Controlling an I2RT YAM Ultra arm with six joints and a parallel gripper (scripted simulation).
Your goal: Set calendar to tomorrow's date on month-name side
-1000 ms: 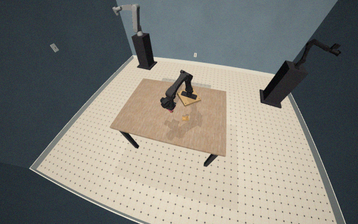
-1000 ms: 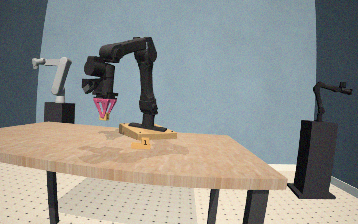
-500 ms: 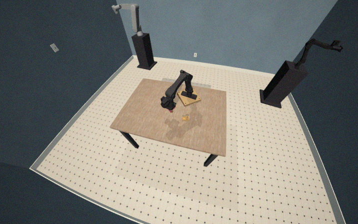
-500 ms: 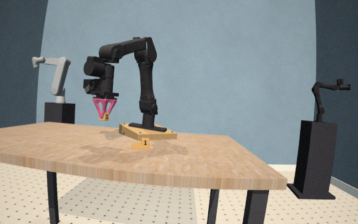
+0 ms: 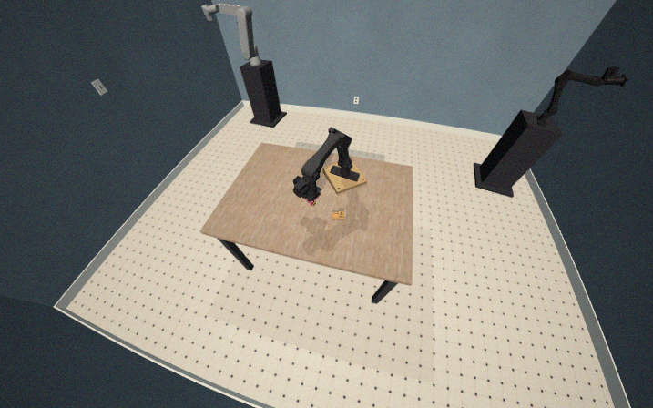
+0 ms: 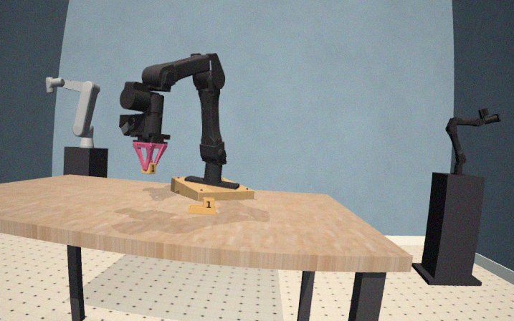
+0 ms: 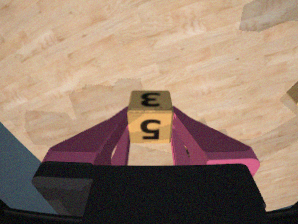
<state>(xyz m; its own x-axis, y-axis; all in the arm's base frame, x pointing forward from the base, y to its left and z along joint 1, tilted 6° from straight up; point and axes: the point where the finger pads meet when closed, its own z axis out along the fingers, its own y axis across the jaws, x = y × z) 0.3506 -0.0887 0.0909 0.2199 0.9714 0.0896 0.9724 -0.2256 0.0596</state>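
The tan tray lies 3 cm behind my hand, 15 cm to the left of it and 11 cm below it. From my hand the other things lie so: digit cube (right at my hand).
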